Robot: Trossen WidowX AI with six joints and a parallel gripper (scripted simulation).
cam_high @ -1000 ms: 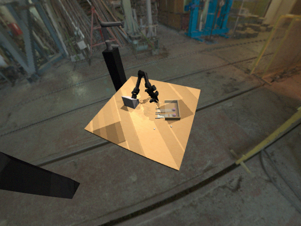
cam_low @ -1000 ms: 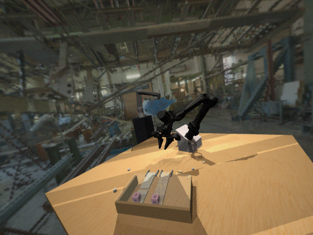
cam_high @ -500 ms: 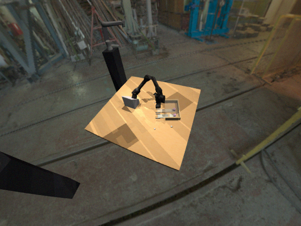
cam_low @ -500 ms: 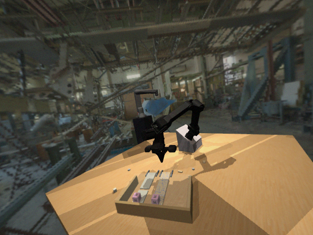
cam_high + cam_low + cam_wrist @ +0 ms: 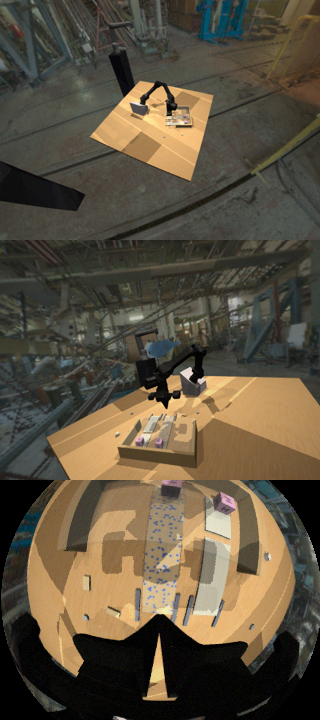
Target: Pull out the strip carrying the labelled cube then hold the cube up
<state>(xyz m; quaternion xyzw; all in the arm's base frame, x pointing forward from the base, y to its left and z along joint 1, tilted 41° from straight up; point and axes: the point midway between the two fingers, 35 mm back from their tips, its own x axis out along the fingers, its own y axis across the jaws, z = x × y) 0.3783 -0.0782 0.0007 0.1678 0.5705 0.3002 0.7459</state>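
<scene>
Now: the speckled strip 9 cm ahead of my gripper tip, 7 cm below it and 3 cm to the left of it.
</scene>
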